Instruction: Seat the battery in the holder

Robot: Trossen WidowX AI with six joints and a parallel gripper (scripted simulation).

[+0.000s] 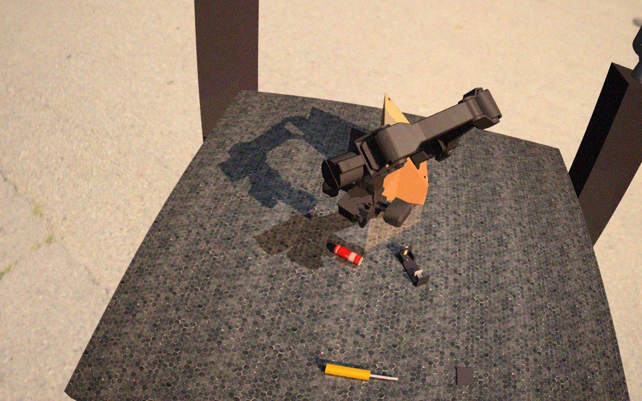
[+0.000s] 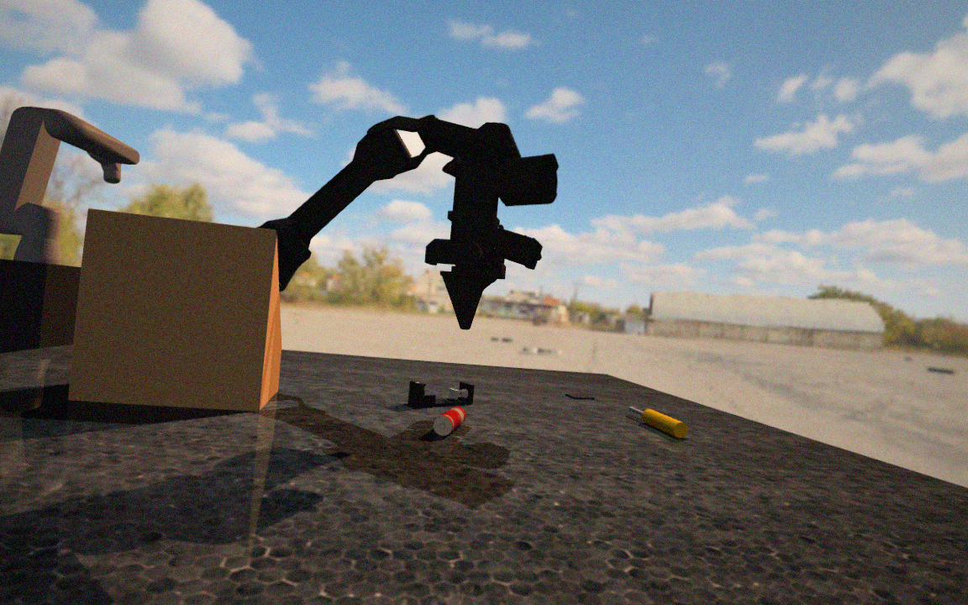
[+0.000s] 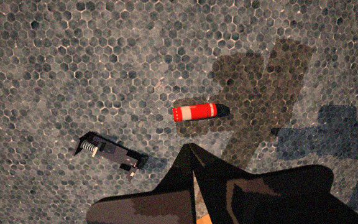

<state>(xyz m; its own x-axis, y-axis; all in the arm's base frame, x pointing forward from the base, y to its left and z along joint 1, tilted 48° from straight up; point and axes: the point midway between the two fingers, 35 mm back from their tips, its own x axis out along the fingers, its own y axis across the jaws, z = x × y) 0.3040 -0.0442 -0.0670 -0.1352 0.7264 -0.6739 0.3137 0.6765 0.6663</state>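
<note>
The battery is 11 cm below my gripper tip, 2 cm to the right of it and 1 cm behind it. From my gripper tip the other things lie so: yellow-handled screwdriver (30 cm ahead, 11 cm below, 9 cm to the left).
</note>
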